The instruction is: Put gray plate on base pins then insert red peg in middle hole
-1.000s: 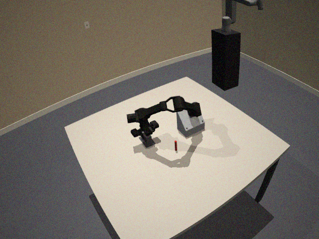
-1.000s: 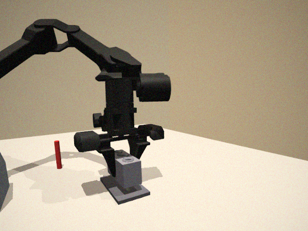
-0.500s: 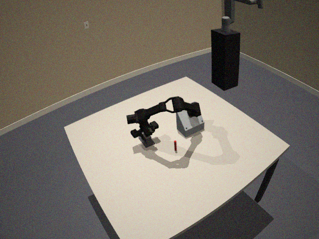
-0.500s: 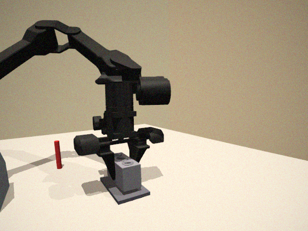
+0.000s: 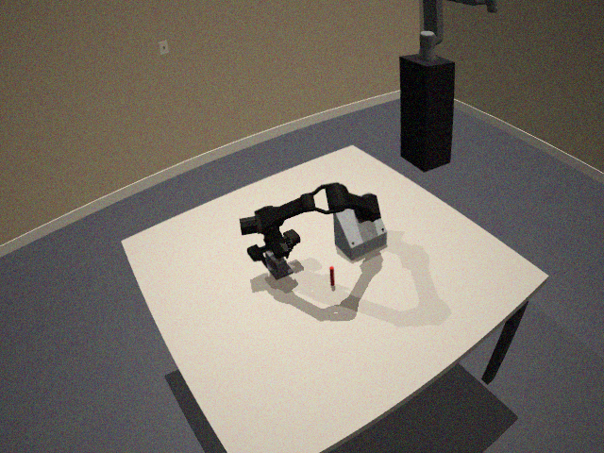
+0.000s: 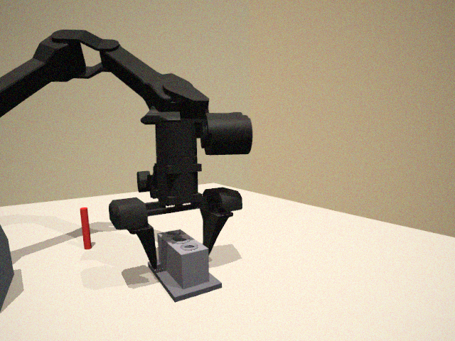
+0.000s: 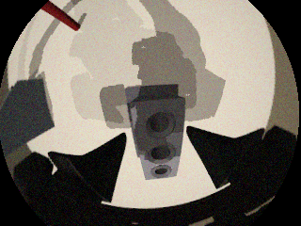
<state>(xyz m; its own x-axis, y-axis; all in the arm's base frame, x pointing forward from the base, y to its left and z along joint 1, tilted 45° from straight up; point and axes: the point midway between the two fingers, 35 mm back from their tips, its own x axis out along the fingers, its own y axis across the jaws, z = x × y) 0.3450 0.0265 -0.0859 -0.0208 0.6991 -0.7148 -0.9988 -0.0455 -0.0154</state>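
Right now my gripper tip is 20 mm below the gray plate. Round my gripper tip: red peg (180 mm to the left, 130 mm behind, 20 mm above).
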